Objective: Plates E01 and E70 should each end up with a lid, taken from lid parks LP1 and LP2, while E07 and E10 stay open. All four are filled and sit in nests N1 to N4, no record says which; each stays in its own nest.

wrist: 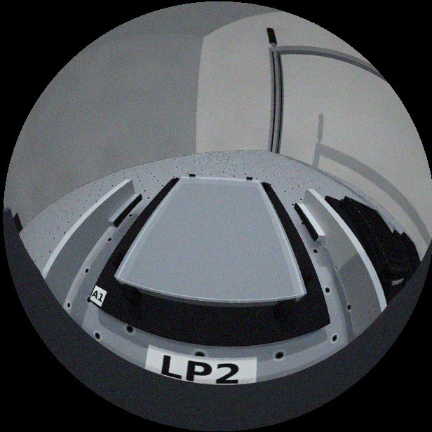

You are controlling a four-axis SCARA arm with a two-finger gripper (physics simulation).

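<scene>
A pale, translucent lid [212, 240] lies on the black lid park LP2 [220, 325], in the middle of the wrist view. The label "LP2" shows on the table in front of it, and an "A1" tag sits at the park's near left corner. My gripper [216, 189] is open and low over LP2, one finger on each side of the lid, with gaps between the finger pads and the lid. Nothing is between the pads that they touch. Plates E01, E70, E07 and E10 cannot be identified here, and LP1 does not show.
A black nest or plate structure [370, 230] stands at the right, beyond the right finger and partly hidden by it. The perforated table [225, 162] extends behind LP2. A grey post [275, 100] with a rail rises at the back, in front of a pale wall.
</scene>
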